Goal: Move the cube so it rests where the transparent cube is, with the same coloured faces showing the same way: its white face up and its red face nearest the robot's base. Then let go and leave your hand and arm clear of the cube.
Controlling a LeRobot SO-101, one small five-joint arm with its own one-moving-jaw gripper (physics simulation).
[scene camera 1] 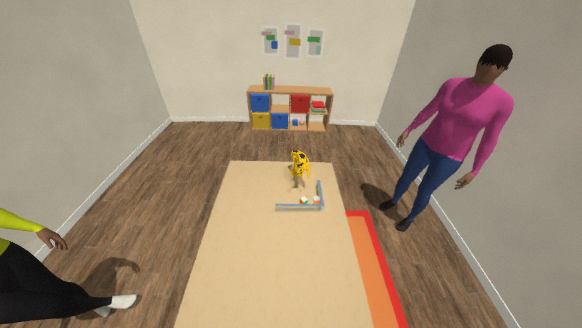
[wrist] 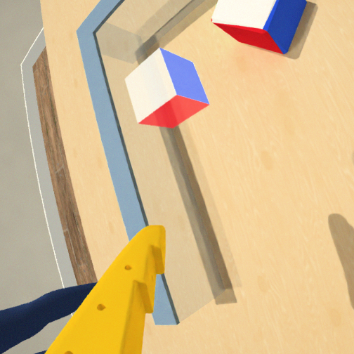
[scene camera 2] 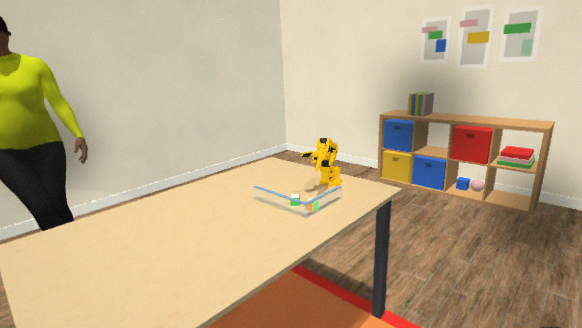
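Seen in the pictures: hand, tool point: (scene camera 1: 308,177) (scene camera 2: 316,170); arm's base, link origin: (scene camera 1: 297,174) (scene camera 2: 327,183).
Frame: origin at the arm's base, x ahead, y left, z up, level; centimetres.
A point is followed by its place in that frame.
Note:
The solid cube (scene camera 1: 304,200) (scene camera 2: 295,200) (wrist: 257,22) rests on the table, white face up, cut off by the top of the wrist view. Its red face points toward the bottom of that view and its blue face to the right. The transparent cube (scene camera 1: 316,200) (scene camera 2: 312,205) (wrist: 167,89) stands apart from it, near the corner of the low walls, with white up, red toward the bottom and blue at the upper right. The two look turned differently. My gripper (scene camera 1: 301,174) @(x 16.6, y 6.2, z 13.1 cm) (scene camera 2: 308,158) is fully open and empty, raised above the table; one notched jaw shows in the wrist view, short of both cubes.
Low see-through walls with blue top edges (scene camera 1: 295,205) @(x 34.8, y -2.8, z 5.9 cm) (scene camera 2: 275,194) @(x 35.0, y -1.2, z 5.8 cm) (wrist: 109,135) form an L around the cubes' far and right sides. The tan table (scene camera 1: 270,260) @(x 67.8, y -17.0, z 0.0 cm) (scene camera 2: 165,240) @(x 79.5, y -12.7, z 0.0 cm) carries the arm. Two people stand beyond the table's sides.

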